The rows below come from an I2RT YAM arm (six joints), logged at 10 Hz.
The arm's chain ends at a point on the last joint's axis. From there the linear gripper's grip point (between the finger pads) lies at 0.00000 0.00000 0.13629 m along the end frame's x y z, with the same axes.
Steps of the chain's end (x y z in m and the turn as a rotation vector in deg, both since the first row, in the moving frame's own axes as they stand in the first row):
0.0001, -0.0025, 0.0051, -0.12, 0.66, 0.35
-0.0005, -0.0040, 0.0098, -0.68, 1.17, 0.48
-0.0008, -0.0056, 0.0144, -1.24, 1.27, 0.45
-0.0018, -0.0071, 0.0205, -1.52, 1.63, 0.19
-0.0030, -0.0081, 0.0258, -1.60, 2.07, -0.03
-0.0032, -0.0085, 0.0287, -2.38, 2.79, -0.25
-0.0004, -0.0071, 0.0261, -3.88, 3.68, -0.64
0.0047, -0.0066, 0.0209, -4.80, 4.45, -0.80
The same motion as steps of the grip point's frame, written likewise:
0.0017, -0.0022, 0.0051, -0.12, 0.66, 0.35
0.0023, -0.0024, 0.0098, -0.68, 1.17, 0.48
0.0022, -0.0026, 0.0143, -1.24, 1.27, 0.45
0.0021, -0.0035, 0.0204, -1.52, 1.63, 0.19
0.0019, -0.0043, 0.0257, -1.60, 2.07, -0.03
0.0034, -0.0029, 0.0284, -2.38, 2.79, -0.25
0.0084, 0.0021, 0.0255, -3.88, 3.68, -0.64
0.0153, 0.0047, 0.0200, -4.80, 4.45, -0.80

